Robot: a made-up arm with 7 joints.
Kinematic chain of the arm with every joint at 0, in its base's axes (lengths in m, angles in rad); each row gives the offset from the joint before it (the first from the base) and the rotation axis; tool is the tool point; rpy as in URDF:
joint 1: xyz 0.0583 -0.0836 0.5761 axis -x
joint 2: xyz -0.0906 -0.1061 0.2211 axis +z
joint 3: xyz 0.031 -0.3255 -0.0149 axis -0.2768 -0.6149 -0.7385
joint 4: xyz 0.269 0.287 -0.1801 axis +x
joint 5: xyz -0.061 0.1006 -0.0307 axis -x
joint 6: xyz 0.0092 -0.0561 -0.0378 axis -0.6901 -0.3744 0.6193
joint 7: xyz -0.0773 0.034 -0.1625 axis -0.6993 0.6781 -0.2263
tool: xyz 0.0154 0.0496 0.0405 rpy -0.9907 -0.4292 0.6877
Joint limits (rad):
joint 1: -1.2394..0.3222
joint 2: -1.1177..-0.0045
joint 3: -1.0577..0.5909
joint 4: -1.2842..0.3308
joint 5: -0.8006..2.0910
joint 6: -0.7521..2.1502
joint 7: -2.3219..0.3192
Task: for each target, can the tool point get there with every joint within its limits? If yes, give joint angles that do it. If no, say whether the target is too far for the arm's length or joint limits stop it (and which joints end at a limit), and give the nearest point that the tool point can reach.
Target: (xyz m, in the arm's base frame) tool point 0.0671 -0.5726 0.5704
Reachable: yes | joints 0.0027 -0.7469 0.1886 -0.0448 0.6879 1.5292 0.1181
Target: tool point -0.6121 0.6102 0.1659
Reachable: no: joint limits stop it (at a limit: joint 1, joint 3, joint 5, joint 7) | nearest point -0.2751 0.1772 0.5100 | short by 0.648 m
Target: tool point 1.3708 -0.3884 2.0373
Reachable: no: too far | nearest point 0.4333 -0.2818 0.9942 | short by 1.407 m
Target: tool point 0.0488 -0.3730 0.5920
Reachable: yes | joints -0.3088 -0.9922 -0.5478 -0.1403 0.8403 1.7471 -1.9209
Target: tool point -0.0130 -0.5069 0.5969
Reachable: yes | joints -0.1598 -0.8799 0.4409 0.0879 1.5158 0.4397 -1.1421
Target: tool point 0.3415 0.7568 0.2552
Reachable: no: joint limits stop it (at a limit: joint 1, joint 2, joint 5, joint 7) | nearest point 0.2286 0.1451 0.3736 | short by 0.633 m
